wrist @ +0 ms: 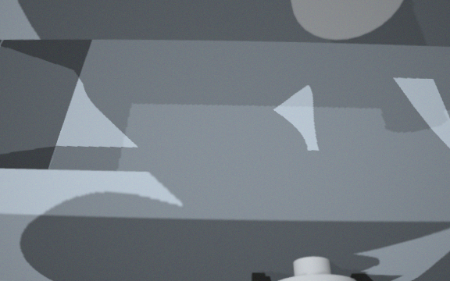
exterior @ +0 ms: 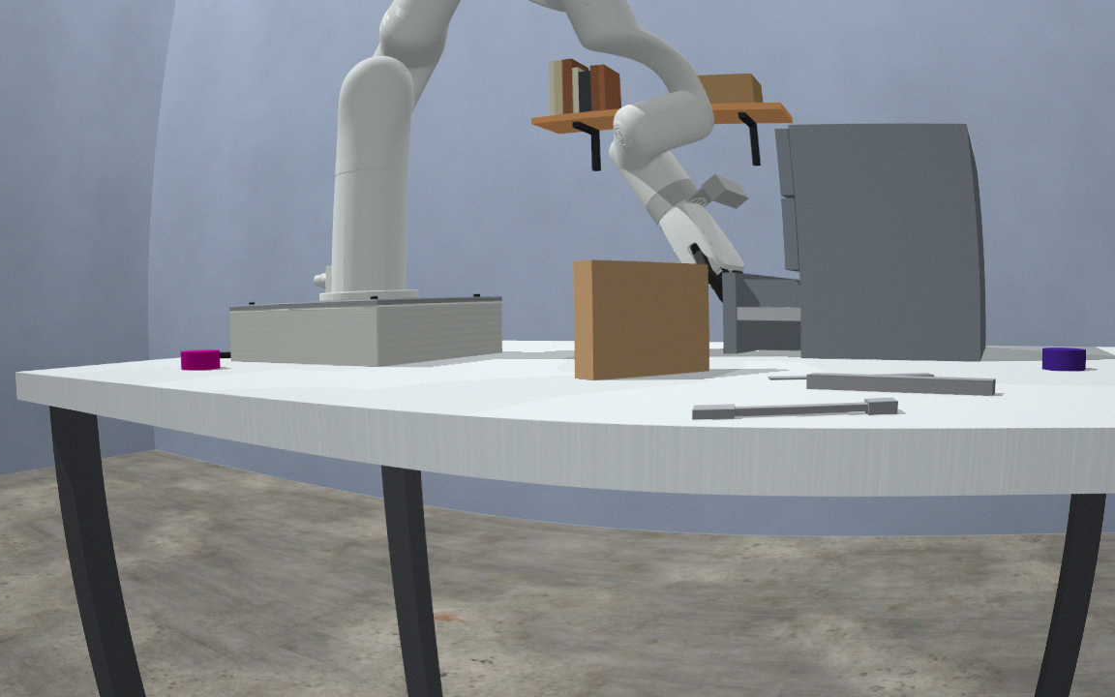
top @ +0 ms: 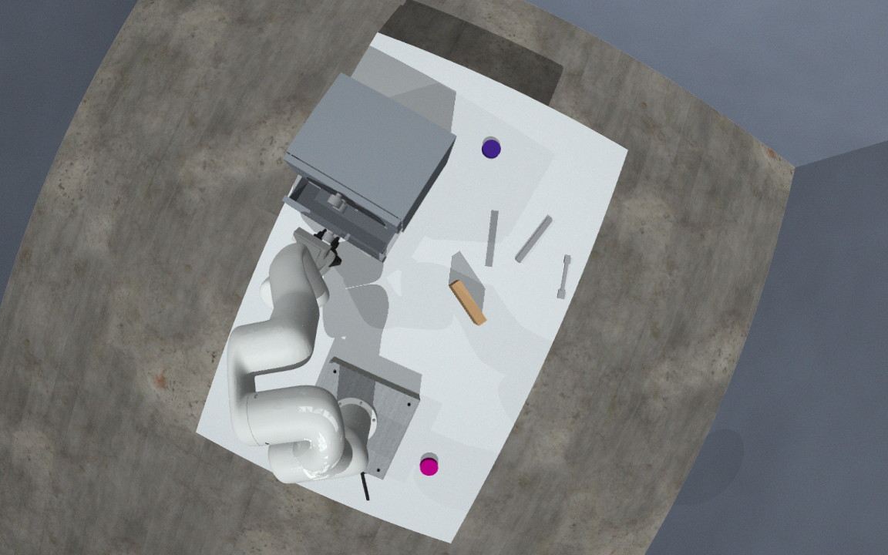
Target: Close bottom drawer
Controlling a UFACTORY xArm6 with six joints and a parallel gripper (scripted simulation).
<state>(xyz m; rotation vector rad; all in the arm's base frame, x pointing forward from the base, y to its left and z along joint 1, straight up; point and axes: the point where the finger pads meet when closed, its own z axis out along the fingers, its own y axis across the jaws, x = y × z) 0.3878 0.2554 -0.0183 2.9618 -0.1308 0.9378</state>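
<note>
Right now the drawer is 130 mm ahead of my hand, 20 mm below it and 10 mm to the right of it. From my hand the other things lie so: grey tool: 610 mm to the right, 190 mm ahead, 50 mm below; block: 390 mm to the right, 10 mm ahead; purple disc: 420 mm ahead, 270 mm to the right, 40 mm below.
</note>
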